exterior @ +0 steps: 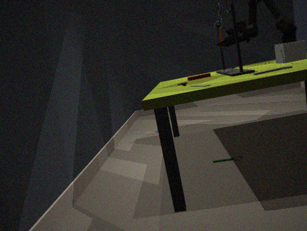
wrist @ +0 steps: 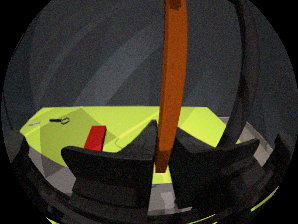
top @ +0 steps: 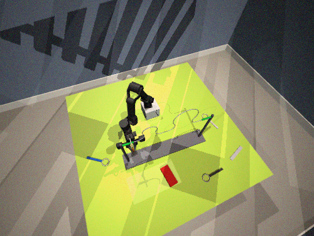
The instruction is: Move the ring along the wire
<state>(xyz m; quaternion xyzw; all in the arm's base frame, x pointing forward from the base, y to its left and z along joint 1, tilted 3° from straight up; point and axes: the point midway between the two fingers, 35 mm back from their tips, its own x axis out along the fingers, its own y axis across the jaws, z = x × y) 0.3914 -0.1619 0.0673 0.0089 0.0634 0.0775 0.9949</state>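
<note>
The orange-handled ring is 3 cm behind my gripper tip and 8 cm above it. From my gripper tip the other things lie so: blue-handled ring 7 cm behind, 27 cm to the right, 19 cm below; red block 14 cm ahead, 21 cm to the left, 19 cm below; dark-handled ring 19 cm ahead, 51 cm to the left, 19 cm below.
</note>
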